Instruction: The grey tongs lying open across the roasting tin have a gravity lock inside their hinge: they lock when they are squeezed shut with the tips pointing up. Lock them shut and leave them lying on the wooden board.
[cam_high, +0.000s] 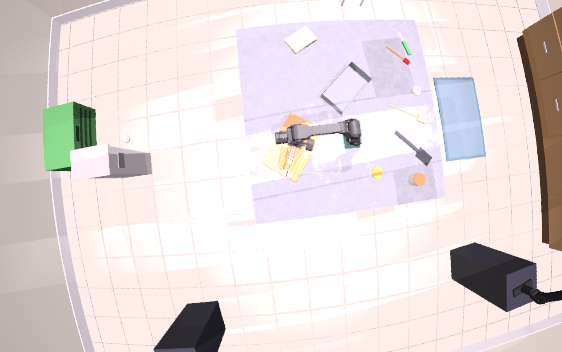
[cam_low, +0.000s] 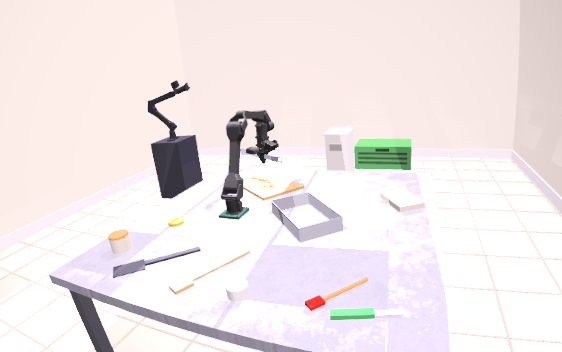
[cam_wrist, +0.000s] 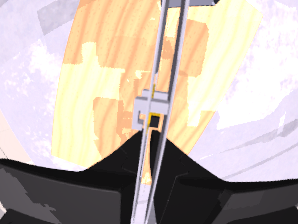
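My gripper tip is now 120 mm above the wooden board. The rest, counted from my gripper tip: grey roasting tin (310 mm ahead, 400 mm to the right, 100 mm below); yellow disc (250 mm behind, 490 mm to the right, 120 mm below); white block (700 mm ahead, 180 mm to the right, 110 mm below).
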